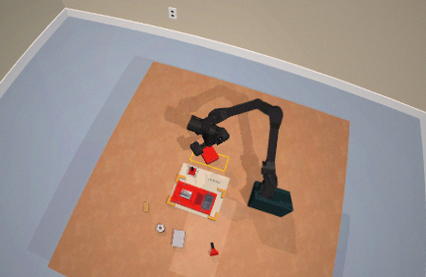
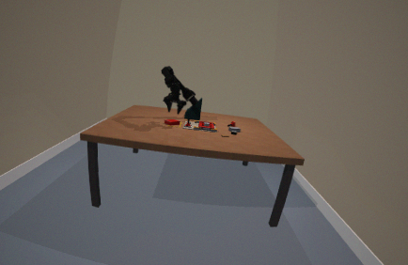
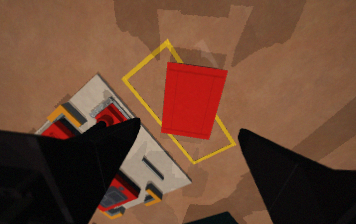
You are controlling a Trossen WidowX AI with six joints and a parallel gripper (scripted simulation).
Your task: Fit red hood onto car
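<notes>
My gripper tip is 6 cm above the red hood. The rest, counted from my gripper tip: tan block (21 cm ahead, 36 cm to the left, 8 cm below).
</notes>
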